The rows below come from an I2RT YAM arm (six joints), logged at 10 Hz.
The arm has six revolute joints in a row. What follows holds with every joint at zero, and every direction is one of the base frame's.
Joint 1 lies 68 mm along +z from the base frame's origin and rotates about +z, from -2.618 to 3.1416 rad.
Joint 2 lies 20 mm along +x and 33.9 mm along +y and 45.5 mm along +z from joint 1 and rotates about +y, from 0 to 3.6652 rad.
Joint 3 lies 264 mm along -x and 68.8 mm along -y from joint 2 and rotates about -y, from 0 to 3.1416 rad.
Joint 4 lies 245 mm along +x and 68.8 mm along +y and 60 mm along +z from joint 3 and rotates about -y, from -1.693 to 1.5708 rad.
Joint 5 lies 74 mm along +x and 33.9 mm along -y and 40.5 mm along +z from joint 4 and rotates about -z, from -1.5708 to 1.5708 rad.
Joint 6 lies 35.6 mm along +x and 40.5 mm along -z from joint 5 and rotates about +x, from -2.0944 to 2.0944 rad.
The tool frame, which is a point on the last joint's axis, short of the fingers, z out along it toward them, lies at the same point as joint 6; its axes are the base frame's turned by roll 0, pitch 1.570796 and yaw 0 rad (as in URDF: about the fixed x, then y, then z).
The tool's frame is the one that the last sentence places.
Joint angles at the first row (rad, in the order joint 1, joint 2, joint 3, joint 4, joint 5, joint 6):
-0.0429, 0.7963, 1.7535, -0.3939, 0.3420, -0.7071
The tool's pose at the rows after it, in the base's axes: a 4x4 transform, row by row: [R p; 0 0 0 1], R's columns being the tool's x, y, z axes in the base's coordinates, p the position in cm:
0.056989, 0.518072, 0.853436, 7.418; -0.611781, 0.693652, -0.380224, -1.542; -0.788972, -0.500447, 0.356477, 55.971; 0, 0, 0, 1
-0.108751, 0.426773, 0.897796, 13.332; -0.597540, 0.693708, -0.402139, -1.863; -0.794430, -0.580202, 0.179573, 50.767; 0, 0, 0, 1
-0.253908, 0.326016, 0.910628, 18.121; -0.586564, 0.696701, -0.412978, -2.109; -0.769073, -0.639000, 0.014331, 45.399; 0, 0, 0, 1
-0.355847, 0.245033, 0.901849, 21.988; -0.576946, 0.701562, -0.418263, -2.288; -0.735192, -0.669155, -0.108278, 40.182; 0, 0, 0, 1
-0.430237, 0.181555, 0.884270, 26.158; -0.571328, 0.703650, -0.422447, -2.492; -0.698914, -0.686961, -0.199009, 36.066; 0, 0, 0, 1
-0.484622, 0.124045, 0.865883, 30.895; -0.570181, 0.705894, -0.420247, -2.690; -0.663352, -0.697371, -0.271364, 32.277; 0, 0, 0, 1
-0.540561, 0.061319, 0.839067, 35.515; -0.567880, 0.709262, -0.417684, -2.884; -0.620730, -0.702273, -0.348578, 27.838; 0, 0, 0, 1
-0.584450, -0.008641, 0.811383, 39.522; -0.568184, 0.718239, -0.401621, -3.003; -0.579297, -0.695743, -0.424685, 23.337; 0, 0, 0, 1
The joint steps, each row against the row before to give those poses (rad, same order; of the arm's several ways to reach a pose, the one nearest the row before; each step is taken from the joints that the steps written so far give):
-0.0001, 0.0225, -0.1721, 0.0206, 0.0083, 0.0020
0.0005, 0.0355, -0.2037, 0.0439, 0.0218, 0.0030
-0.0004, 0.0591, -0.1637, 0.0443, 0.0107, 0.0030
0.0004, 0.0771, -0.1407, 0.0850, 0.0065, 0.0054
-0.0004, 0.1411, -0.0576, 0.0988, 0.0050, 0.0015
0.0000, 0.1939, 0.0084, 0.1045, -0.0016, -0.0011
0.0000, 0.2139, 0.0404, 0.0851, -0.0015, 0.0003
0.0000, 0.2053, 0.0698, 0.0481, -0.0160, 0.0023

